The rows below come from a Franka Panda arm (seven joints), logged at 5 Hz.
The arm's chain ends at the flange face. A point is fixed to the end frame.
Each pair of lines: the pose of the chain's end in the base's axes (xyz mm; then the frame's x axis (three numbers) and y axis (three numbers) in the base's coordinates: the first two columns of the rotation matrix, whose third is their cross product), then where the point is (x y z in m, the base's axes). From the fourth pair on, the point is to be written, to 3 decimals.
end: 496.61, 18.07, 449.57, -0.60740, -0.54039, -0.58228, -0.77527, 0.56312, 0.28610
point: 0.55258 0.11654 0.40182
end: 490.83, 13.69, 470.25, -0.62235, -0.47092, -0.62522, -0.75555, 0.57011, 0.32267
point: 0.55101 0.11319 0.43041
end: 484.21, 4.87, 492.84, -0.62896, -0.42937, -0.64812, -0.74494, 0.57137, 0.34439
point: 0.54670 0.10472 0.45770
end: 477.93, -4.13, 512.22, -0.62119, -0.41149, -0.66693, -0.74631, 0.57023, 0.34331
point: 0.542 0.096 0.480
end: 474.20, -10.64, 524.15, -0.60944, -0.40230, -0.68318, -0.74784, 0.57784, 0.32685
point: 0.540 0.089 0.494
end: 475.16, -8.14, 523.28, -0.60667, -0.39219, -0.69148, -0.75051, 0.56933, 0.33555
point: 0.541 0.092 0.495
